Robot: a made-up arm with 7 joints. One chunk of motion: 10 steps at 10 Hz.
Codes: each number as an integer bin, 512 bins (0 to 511) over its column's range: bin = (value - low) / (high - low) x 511, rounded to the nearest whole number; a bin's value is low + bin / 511 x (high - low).
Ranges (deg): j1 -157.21..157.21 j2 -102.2..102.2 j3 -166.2..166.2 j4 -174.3..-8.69 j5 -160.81..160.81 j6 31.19..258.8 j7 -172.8..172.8
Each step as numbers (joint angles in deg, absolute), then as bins.
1 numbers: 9.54 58.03 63.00 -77.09 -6.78 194.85 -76.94
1 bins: 271 401 352 300 245 367 142
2 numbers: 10.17 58.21 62.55 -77.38 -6.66 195.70 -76.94
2 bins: 272 401 352 299 245 369 142
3 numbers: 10.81 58.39 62.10 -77.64 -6.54 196.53 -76.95
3 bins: 273 401 351 298 245 371 142
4 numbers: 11.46 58.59 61.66 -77.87 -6.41 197.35 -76.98
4 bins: 274 402 350 298 245 373 142
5 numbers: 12.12 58.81 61.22 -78.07 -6.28 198.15 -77.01
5 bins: 275 403 350 297 246 375 142
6 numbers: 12.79 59.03 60.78 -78.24 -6.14 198.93 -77.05
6 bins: 276 403 349 296 246 377 142
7 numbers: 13.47 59.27 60.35 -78.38 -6.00 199.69 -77.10
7 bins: 277 404 348 296 246 378 142
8 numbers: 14.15 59.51 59.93 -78.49 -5.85 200.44 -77.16
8 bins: 278 404 348 296 246 380 141
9 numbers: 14.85 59.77 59.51 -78.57 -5.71 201.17 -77.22
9 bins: 280 405 347 295 246 382 141
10 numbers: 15.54 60.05 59.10 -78.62 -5.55 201.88 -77.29
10 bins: 281 406 346 295 247 383 141
